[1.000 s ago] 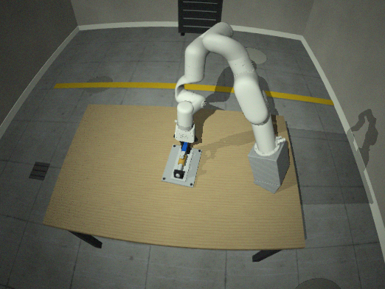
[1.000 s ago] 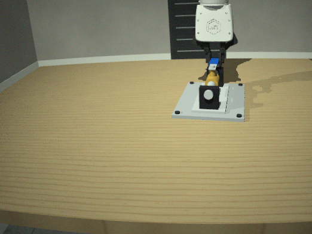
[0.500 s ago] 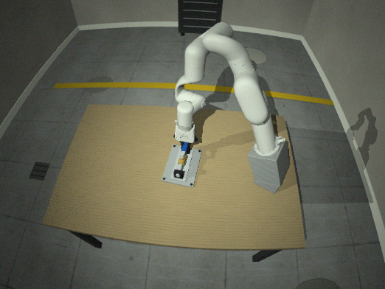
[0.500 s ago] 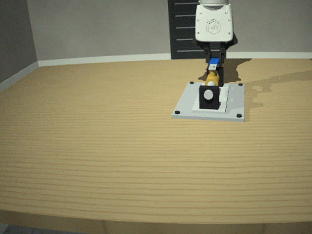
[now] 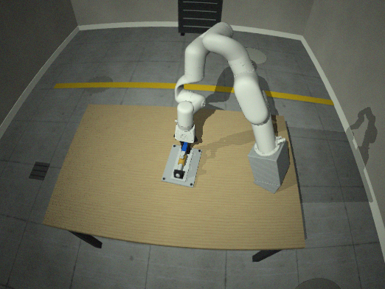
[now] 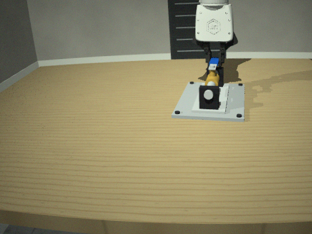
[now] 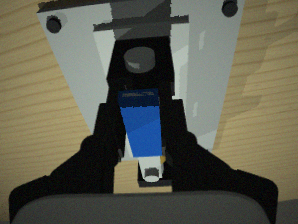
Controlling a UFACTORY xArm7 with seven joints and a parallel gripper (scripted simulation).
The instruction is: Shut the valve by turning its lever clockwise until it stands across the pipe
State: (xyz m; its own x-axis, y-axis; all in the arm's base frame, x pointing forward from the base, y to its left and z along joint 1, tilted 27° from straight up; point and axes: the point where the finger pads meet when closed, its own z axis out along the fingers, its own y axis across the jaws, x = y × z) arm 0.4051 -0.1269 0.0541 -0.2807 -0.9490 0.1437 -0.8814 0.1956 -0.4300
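My gripper is now 1 cm short of the blue lever and 4 cm to the right of it.
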